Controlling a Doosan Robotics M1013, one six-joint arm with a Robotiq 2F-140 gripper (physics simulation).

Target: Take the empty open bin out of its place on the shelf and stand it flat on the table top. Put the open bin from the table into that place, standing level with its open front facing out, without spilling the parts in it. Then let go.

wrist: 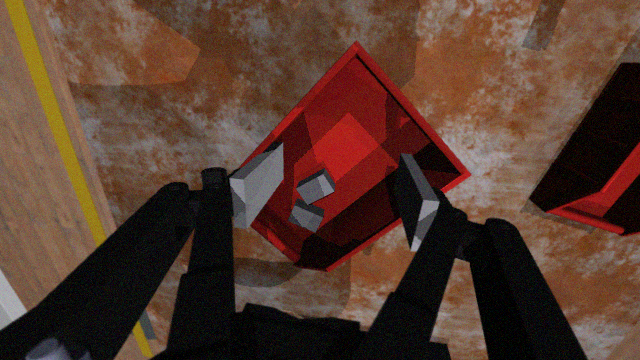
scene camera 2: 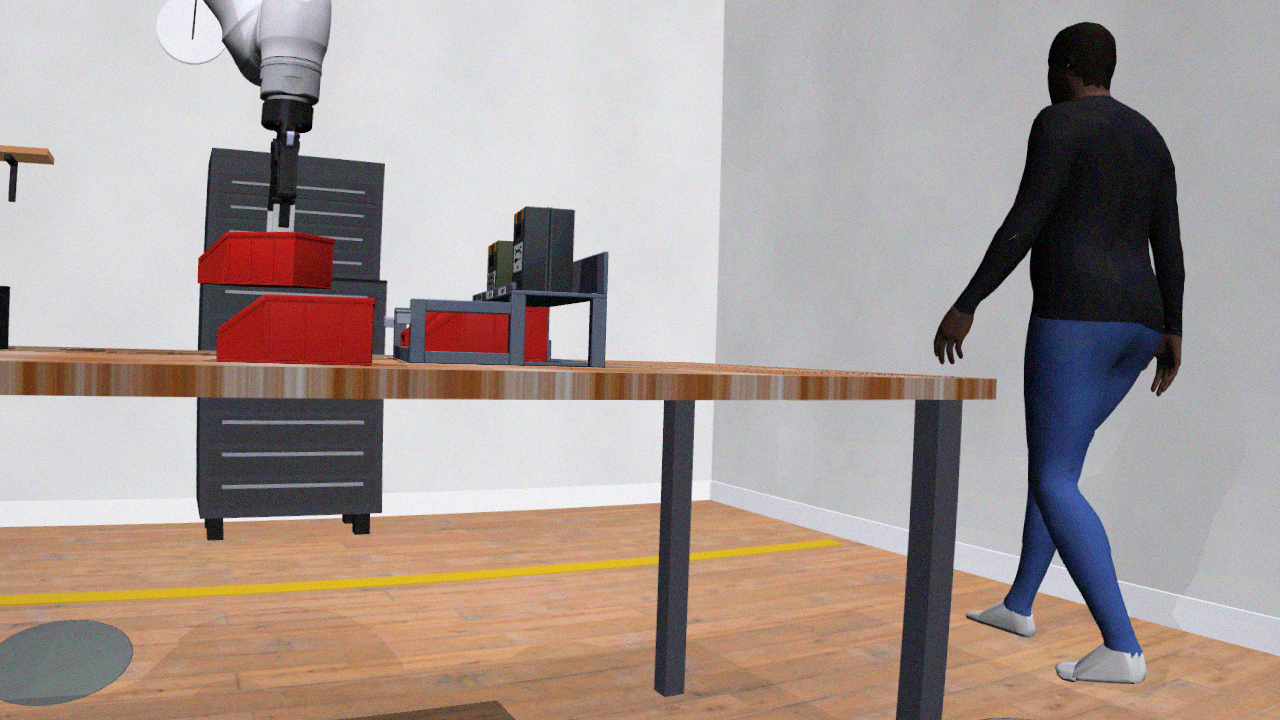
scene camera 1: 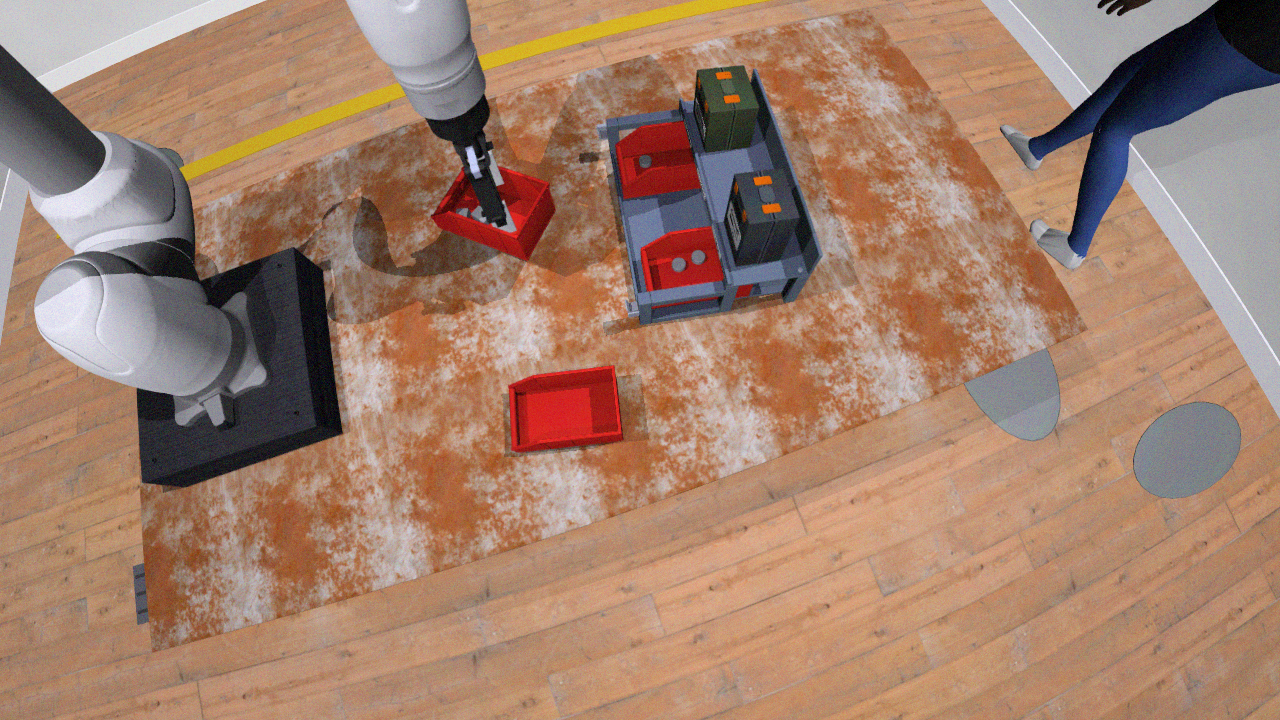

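Pixels of known places: gripper, fingertip midpoint: (wrist: 338, 166); arm's base, origin of the base link: (scene camera 1: 216, 358).
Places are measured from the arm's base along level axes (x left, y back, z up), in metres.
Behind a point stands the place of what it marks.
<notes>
The red open bin with parts (scene camera 1: 537, 222) @(x -0.091, y -0.592, z 0.048 m) (scene camera 2: 268, 261) @(x -0.090, y -0.526, z 0.044 m) (wrist: 347, 145) @(x -0.047, y -0.556, z 0.015 m) is in the air above the table. My gripper (scene camera 1: 494, 205) @(x -0.043, y -0.552, z 0.057 m) (scene camera 2: 281, 219) (wrist: 338, 166) @(x -0.043, y -0.552, z 0.057 m) holds it from inside, its spread fingers against the two side walls. It looks nearly level, turned askew to the shelf. Small grey parts (wrist: 316, 186) @(x -0.018, y -0.524, z 0.031 m) lie inside, towards its low front. The empty red bin (scene camera 1: 559, 411) @(x -0.335, y -0.490, z -0.088 m) (scene camera 2: 295, 333) @(x -0.393, y -0.481, z -0.058 m) stands flat on the table top (scene camera 1: 429, 501) @(x -0.368, y -0.239, z -0.090 m); part of a dark red bin shows at the right edge of the wrist view. The blue-grey shelf (scene camera 1: 684, 311) @(x -0.284, y -0.747, z -0.075 m) (scene camera 2: 597, 331) @(x -0.348, y -0.916, z -0.041 m) has a vacant middle place.
Two red bins with round grey parts (scene camera 1: 637, 183) @(x -0.039, y -0.789, z -0.044 m) (scene camera 1: 657, 268) @(x -0.189, y -0.748, z -0.082 m) stand on the shelf, either side of that place. A green box (scene camera 1: 729, 111) @(x -0.085, y -0.931, z 0.104 m) and a dark grey box (scene camera 1: 760, 223) @(x -0.292, y -0.845, z 0.129 m) stand behind them. A person (scene camera 1: 1105, 143) (scene camera 2: 1092, 223) is beyond the table's right end.
</notes>
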